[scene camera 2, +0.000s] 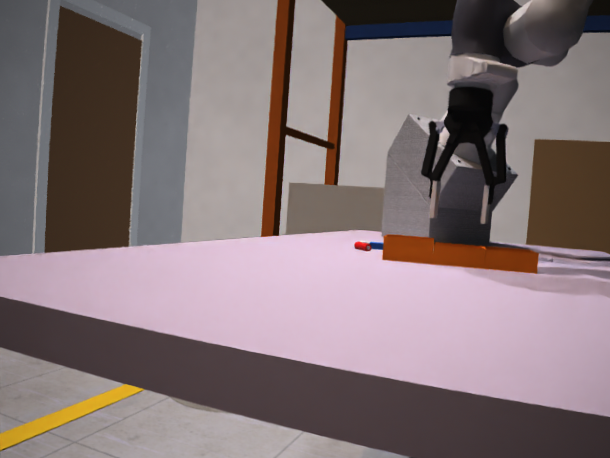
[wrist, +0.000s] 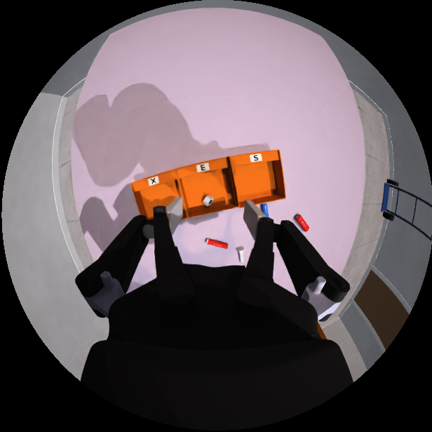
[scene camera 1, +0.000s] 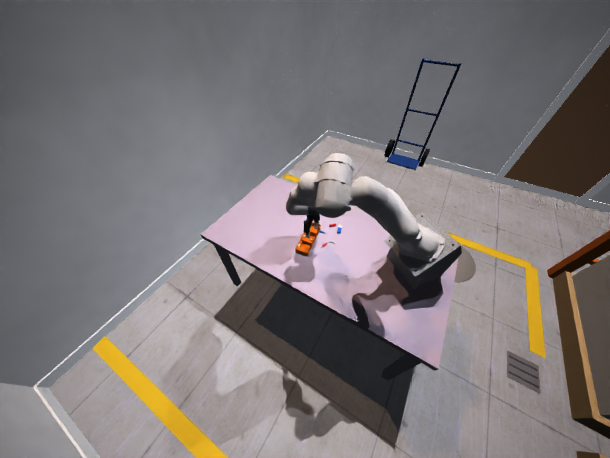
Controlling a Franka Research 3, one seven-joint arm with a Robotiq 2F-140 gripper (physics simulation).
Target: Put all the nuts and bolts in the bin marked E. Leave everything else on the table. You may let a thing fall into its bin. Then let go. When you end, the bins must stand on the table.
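Observation:
My gripper (scene camera 1: 312, 230) (scene camera 2: 458, 220) (wrist: 213, 207) is open, above the row of three joined orange bins. A silver nut (wrist: 208, 200) shows inside the middle bin, marked E (scene camera 2: 459, 256) (wrist: 218, 164), near its lower wall in the wrist view; no nut shows between the fingers in scene camera 2. A silver bolt (wrist: 240, 254) lies on the table outside the bins, near a red cylinder. The bins stand upright on the table. Part of the table beside the X bin is hidden by my left finger in the wrist view.
Bin X (scene camera 2: 512, 260) (wrist: 165, 177) and bin S (scene camera 2: 408, 248) (wrist: 242, 159) flank E. Red cylinders (wrist: 217, 243) (wrist: 302, 222) and a blue one (wrist: 264, 210) lie on the table (scene camera 1: 250, 215). A blue and white block (scene camera 1: 339, 229) lies near them.

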